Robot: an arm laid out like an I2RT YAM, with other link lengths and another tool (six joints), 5 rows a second.
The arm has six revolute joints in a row. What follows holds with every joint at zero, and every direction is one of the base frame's. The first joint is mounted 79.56 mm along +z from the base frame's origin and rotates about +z. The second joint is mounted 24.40 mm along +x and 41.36 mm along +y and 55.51 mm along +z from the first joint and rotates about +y. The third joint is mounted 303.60 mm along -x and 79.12 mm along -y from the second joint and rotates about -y. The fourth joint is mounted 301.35 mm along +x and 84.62 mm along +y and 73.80 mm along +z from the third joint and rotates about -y. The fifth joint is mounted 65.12 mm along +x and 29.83 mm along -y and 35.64 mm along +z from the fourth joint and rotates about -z. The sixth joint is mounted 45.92 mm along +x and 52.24 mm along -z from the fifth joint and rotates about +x. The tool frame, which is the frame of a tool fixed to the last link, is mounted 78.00 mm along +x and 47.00 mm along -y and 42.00 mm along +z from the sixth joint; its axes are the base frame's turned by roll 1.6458, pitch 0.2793 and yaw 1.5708 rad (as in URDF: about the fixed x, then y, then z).
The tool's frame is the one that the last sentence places.
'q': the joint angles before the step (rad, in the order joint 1, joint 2, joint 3, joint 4, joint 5, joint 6). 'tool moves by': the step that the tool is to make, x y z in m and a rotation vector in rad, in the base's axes. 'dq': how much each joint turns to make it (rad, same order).
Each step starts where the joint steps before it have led.
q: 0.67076, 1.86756, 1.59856, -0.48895, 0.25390, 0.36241
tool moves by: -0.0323, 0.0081, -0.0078, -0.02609, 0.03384, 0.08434
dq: 0.04239, -0.07287, -0.09922, -0.00948, -0.03100, -0.02914
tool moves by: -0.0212, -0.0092, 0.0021, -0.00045, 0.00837, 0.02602
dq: 0.01010, -0.07799, -0.08134, -0.00154, -0.01483, -0.00795
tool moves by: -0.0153, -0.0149, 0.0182, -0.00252, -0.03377, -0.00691
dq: 0.00266, -0.07964, -0.04577, -0.00793, 0.02393, -0.01065
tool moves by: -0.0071, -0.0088, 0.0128, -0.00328, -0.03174, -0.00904
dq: 0.00073, -0.04290, -0.01939, 0.00060, 0.02330, -0.01062
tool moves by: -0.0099, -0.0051, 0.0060, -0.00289, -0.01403, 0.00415
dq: 0.00809, -0.03950, -0.02734, -0.00209, 0.01069, -0.00602
